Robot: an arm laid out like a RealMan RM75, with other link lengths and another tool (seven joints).
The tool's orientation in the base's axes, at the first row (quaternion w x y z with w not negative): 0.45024 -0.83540 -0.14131 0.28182
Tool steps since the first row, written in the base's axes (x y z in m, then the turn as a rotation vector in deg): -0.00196 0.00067 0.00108 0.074 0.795 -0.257; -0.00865 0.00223 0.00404 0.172 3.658 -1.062; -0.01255 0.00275 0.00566 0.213 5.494 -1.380; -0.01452 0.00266 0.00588 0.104 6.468 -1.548
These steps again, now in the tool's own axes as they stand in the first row. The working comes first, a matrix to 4 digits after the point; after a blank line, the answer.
The tool's axes in the first row as the columns of a matrix, in the base's axes (used below as rounded here):
0.8012 -0.0177 -0.5981
0.4899 -0.5546 0.6726
-0.3436 -0.8319 -0.4357

-0.00161 -0.00124 0.00115 0.537 -0.228 0.602; -0.00723 -0.00444 0.00491 2.295 -1.148 2.820; -0.01065 -0.00601 0.00689 3.336 -1.903 4.169; -0.01235 -0.00611 0.00791 3.784 -2.301 4.963
